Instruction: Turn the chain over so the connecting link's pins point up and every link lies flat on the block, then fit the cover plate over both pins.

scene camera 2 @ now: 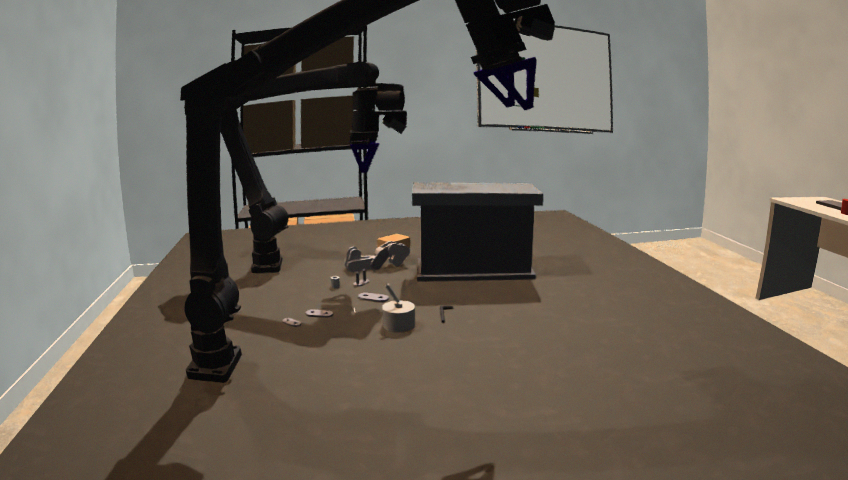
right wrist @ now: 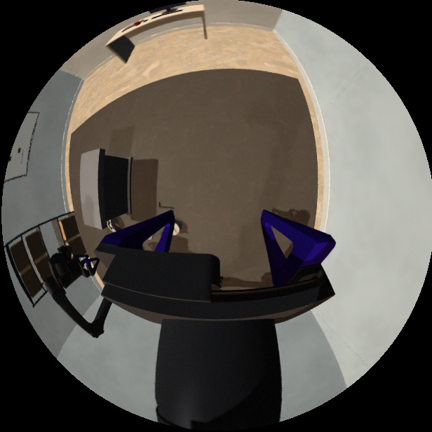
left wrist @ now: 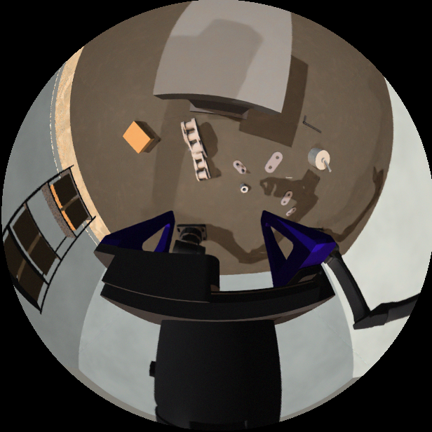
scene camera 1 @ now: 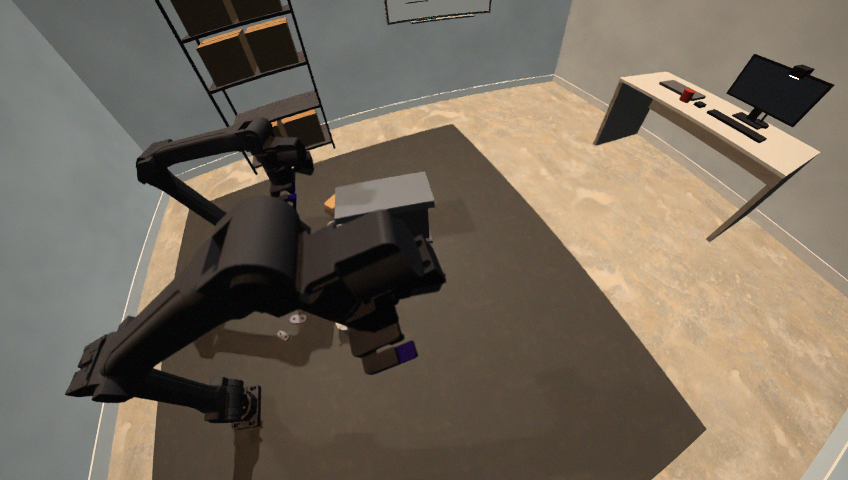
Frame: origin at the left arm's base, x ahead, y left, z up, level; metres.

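Seen in the pictures: left gripper, between the fingertips: point(scene camera 2: 363, 170) point(scene camera 1: 293, 203); right gripper, between the fingertips: point(scene camera 2: 519, 107) point(scene camera 1: 403, 324); left arm's base, origin of its link: point(scene camera 2: 267, 266); right arm's base, origin of its link: point(scene camera 2: 215, 365) point(scene camera 1: 248, 407).
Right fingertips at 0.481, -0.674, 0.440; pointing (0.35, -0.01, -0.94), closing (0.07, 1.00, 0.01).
Offsets run from my right fingertips to a thing's top centre, as dx, dy, dz. Level surfaces: height alone.
A chain point(scene camera 2: 377, 256) point(left wrist: 195, 135) lies on the dark mat beside the grey block @(+0.084, +0.527, -0.220) point(scene camera 1: 383, 193) point(scene camera 2: 476, 237) point(left wrist: 225, 55) point(right wrist: 116, 185), off the block; its links are bent unevenly. A small link with two upright pins @(-0.216, +0.493, -0.408) point(scene camera 2: 361, 281) point(left wrist: 240, 167) stands near it. A plate with two holes @(-0.196, +0.388, -0.435) point(scene camera 2: 373, 296) point(left wrist: 273, 162) lies flat; two smaller plates @(-0.324, +0.310, -0.436) point(scene camera 2: 319, 312) @(-0.385, +0.269, -0.437) point(scene camera 2: 290, 321) lie farther left in scene camera 2. Which is the cover plate I cannot tell. My left gripper point(scene camera 2: 364, 170) point(left wrist: 217, 215) is open, pointing down high above the mat. My right gripper point(scene camera 2: 518, 108) point(right wrist: 217, 214) is open and empty, high up.
A roller @(-0.282, +0.479, -0.416) point(scene camera 2: 335, 281) point(left wrist: 244, 188), a pale cylinder with a slanted rod @(-0.160, +0.229, -0.350) point(scene camera 2: 398, 319) point(left wrist: 318, 158) and a hex key @(-0.053, +0.261, -0.434) point(scene camera 2: 442, 314) point(left wrist: 312, 125) lie on the mat @(dz -0.440) point(scene camera 2: 535, 386). An orange block @(-0.095, +0.787, -0.410) point(scene camera 2: 393, 239) point(left wrist: 138, 136) sits behind the chain in scene camera 2.
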